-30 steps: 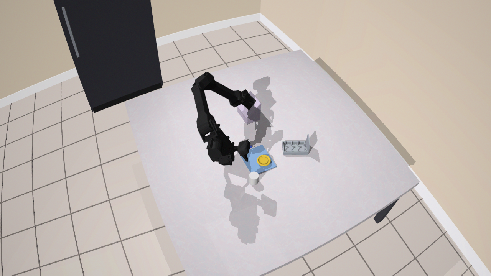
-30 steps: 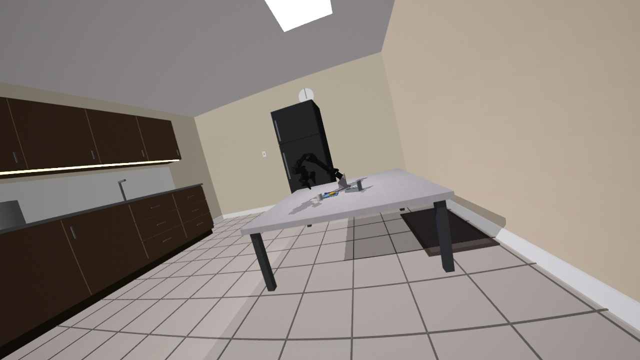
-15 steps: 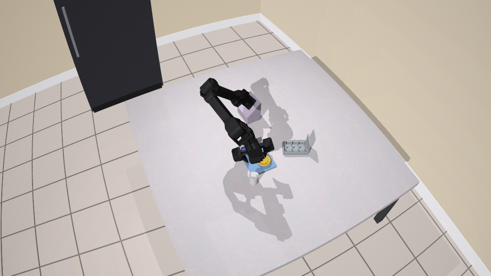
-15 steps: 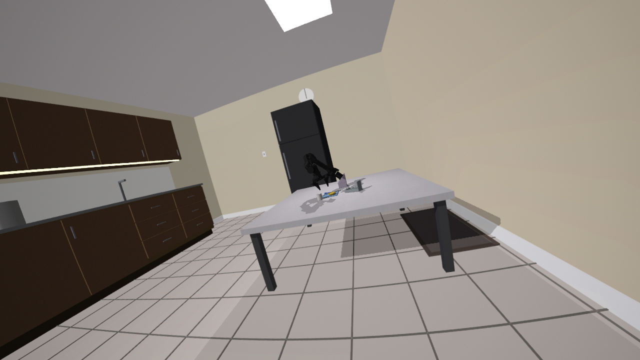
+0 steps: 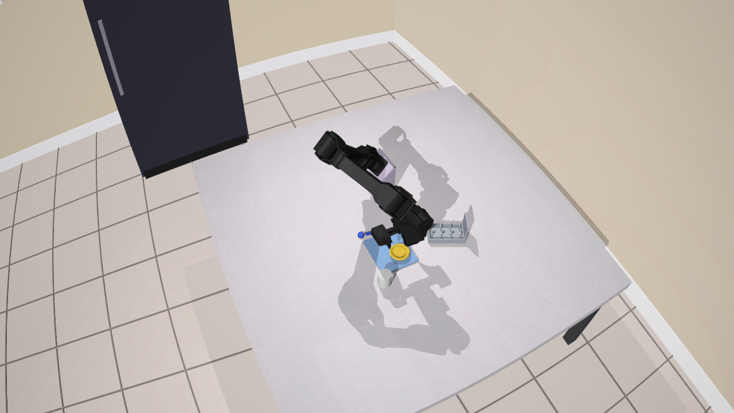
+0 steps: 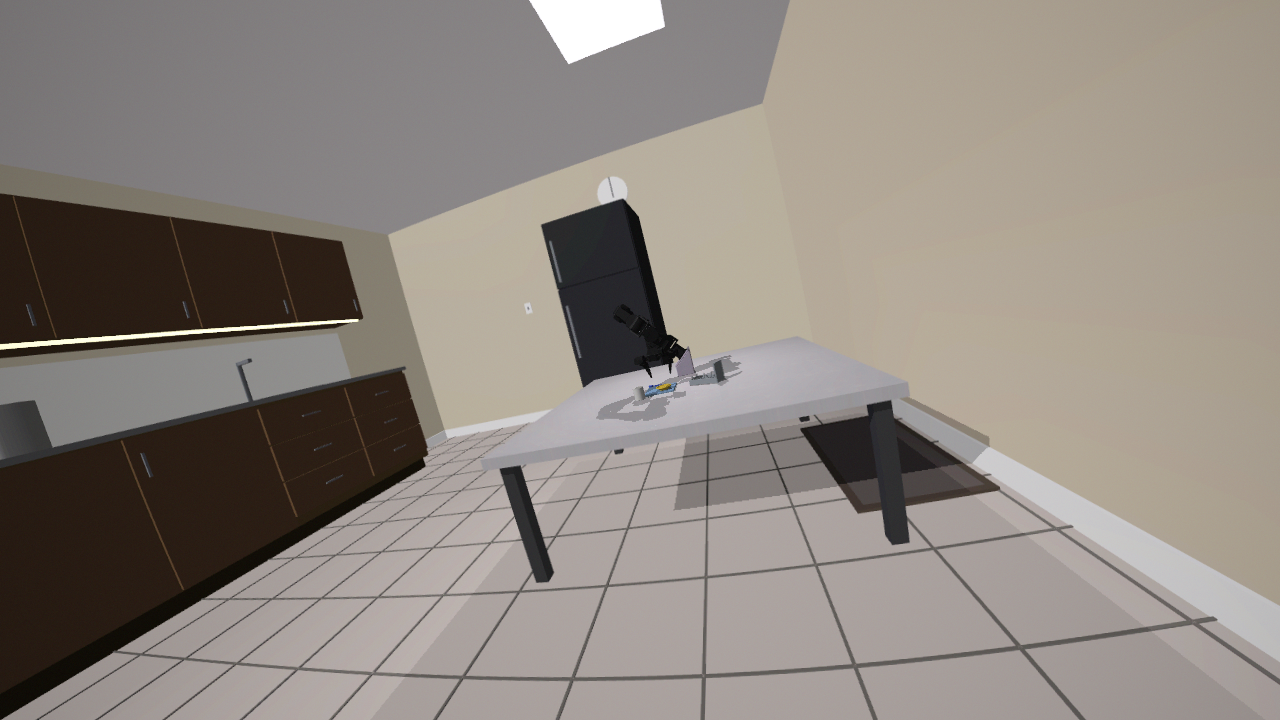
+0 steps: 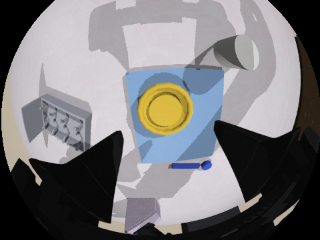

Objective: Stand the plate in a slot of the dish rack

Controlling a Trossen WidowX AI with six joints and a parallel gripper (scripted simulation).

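Right now my gripper tip is 5 cm above the yellow plate. Round my gripper tip: blue spoon (13 cm behind, 6 cm below, 4 cm to the right); then white cup (10 cm to the right, 6 cm ahead, 4 cm below); then blue mat (6 cm below, 3 cm behind, 2 cm to the right).
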